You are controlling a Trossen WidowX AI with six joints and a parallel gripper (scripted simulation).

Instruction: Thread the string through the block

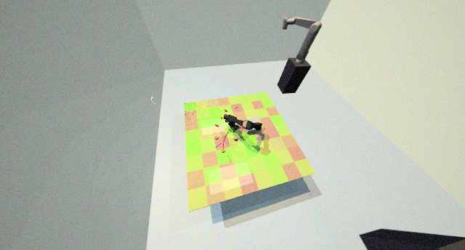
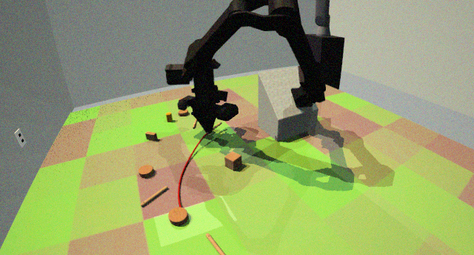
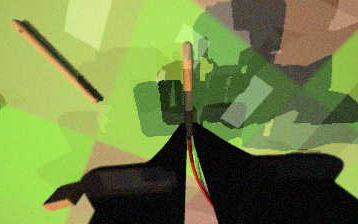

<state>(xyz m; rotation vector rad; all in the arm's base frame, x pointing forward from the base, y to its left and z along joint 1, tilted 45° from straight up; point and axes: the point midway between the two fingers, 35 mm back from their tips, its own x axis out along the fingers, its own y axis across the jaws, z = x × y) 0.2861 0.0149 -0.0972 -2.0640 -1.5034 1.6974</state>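
The small block is 18 cm ahead of my gripper tip, 7 cm to the right of it and 1 cm below it. Also, from my gripper tip: round wooden button (14 cm ahead, 28 cm to the left, 1 cm below); thin wooden stick (1 cm behind, 1 cm to the right).
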